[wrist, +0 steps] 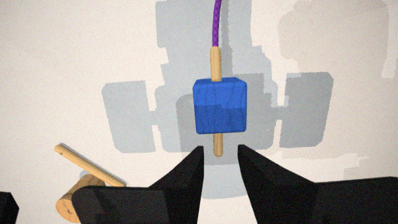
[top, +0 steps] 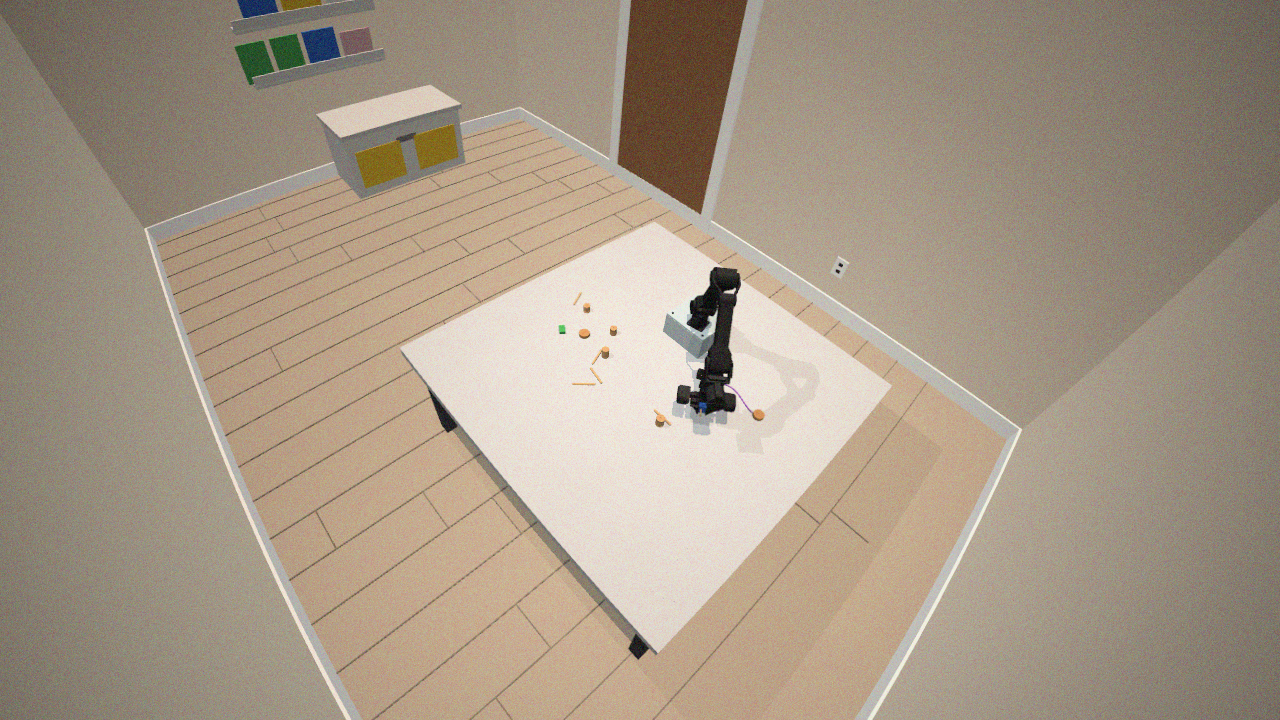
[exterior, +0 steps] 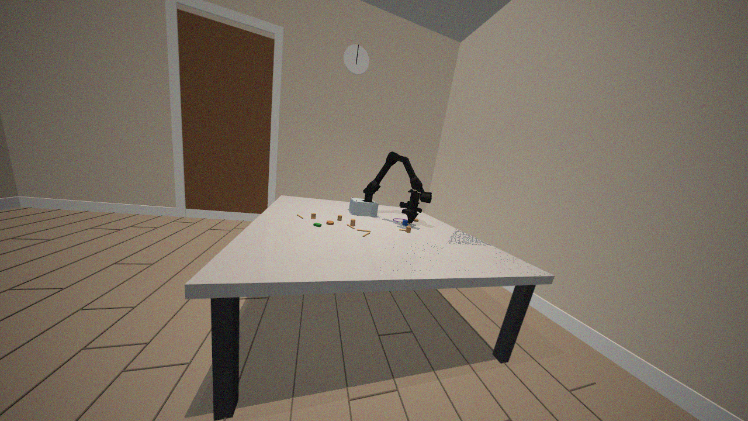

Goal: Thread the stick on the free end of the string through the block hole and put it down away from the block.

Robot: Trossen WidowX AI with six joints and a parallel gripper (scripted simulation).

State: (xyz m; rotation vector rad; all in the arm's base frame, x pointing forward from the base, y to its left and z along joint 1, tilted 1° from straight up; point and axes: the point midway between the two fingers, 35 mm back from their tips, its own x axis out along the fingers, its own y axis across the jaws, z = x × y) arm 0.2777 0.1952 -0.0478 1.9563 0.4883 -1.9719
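Right now my gripper tip is 30 mm past the blue wooden block, 20 mm to the left of it and 10 mm above it. Round my gripper tip: thin wooden stick (40 mm behind, 20 mm to the right, 10 mm below); purple string (60 mm behind, 30 mm to the right, 10 mm below); short round wooden block (110 mm ahead, 90 mm to the right, 10 mm below).
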